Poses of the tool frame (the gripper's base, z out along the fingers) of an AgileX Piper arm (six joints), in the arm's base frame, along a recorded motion.
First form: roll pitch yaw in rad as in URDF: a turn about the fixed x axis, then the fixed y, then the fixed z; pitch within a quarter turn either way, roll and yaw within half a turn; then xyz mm.
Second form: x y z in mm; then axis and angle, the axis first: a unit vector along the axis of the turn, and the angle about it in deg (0 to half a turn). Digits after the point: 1 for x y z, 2 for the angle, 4 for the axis.
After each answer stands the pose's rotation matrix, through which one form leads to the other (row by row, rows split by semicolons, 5 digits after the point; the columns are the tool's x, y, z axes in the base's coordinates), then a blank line. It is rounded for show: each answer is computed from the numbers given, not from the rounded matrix.
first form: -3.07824, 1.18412, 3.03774, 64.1, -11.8, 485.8
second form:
64.1, -11.8, 485.8, 0.0730, 0.9951, -0.0664, 112.49
-0.37508 0.16178 0.91277; 0.03909 0.98654 -0.15879; -0.92617 -0.02388 -0.37636

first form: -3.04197, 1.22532, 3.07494, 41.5, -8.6, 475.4
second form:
41.5, -8.6, 475.4, 0.0681, 0.9950, -0.0730, 110.13
-0.33789 0.15965 0.92755; 0.02255 0.98660 -0.16159; -0.94091 -0.03368 -0.33697

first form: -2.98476, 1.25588, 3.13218, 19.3, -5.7, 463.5
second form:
19.3, -5.7, 463.5, 0.0614, 0.9948, -0.0816, 108.34
-0.30972 0.15780 0.93764; 0.00292 0.98629 -0.16502; -0.95082 -0.04838 -0.30594

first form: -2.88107, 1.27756, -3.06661, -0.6, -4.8, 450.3
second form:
-0.6, -4.8, 450.3, 0.0591, 0.9930, -0.1021, 107.02
-0.28824 0.17351 0.94171; -0.02165 0.98201 -0.18757; -0.95731 -0.07446 -0.27930

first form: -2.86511, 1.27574, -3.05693, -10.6, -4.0, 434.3
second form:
-10.6, -4.0, 434.3, 0.0601, 0.9925, -0.1065, 107.12
-0.28975 0.17889 0.94023; -0.02459 0.98066 -0.19416; -0.95679 -0.07938 -0.27975

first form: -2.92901, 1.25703, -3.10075, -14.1, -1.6, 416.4
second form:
-14.1, -1.6, 416.4, 0.0567, 0.9942, -0.0912, 108.22
-0.30839 0.16060 0.93761; -0.01260 0.98487 -0.17285; -0.95118 -0.06512 -0.30170

